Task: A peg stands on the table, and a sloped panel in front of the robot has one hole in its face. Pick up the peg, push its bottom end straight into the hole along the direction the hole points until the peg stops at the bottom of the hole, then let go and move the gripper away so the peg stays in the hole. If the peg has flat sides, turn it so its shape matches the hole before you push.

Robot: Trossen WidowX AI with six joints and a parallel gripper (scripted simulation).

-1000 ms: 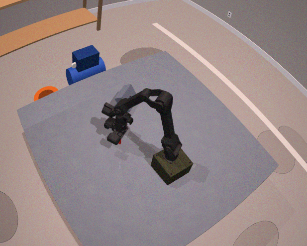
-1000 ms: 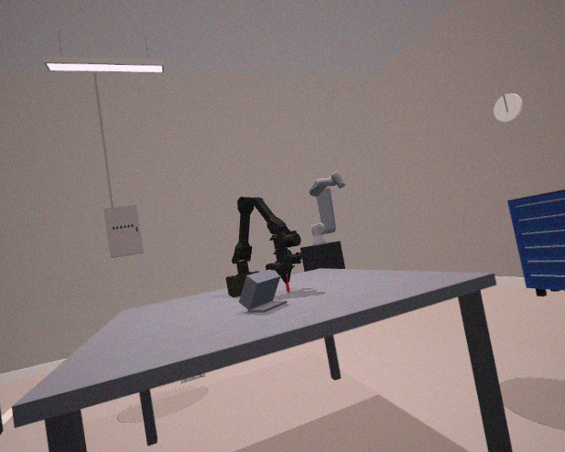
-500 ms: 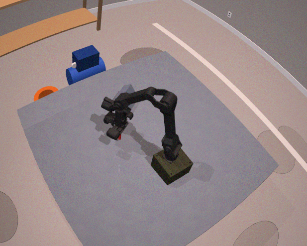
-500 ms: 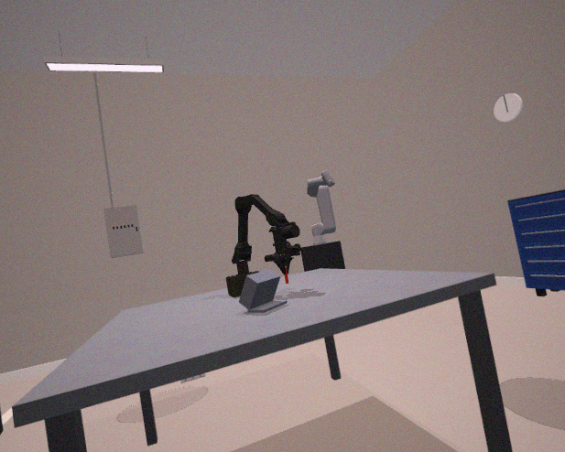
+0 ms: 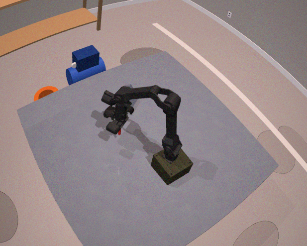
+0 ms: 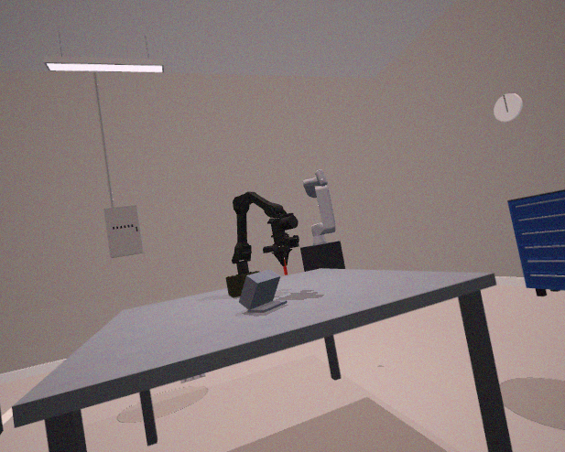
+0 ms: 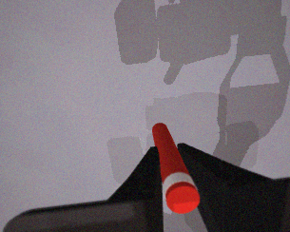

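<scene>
The grey sloped panel lies 180 mm ahead of my gripper tip, 220 mm to the right of it and 50 mm below it. Also, from my gripper tip: peg (20 mm above).
</scene>
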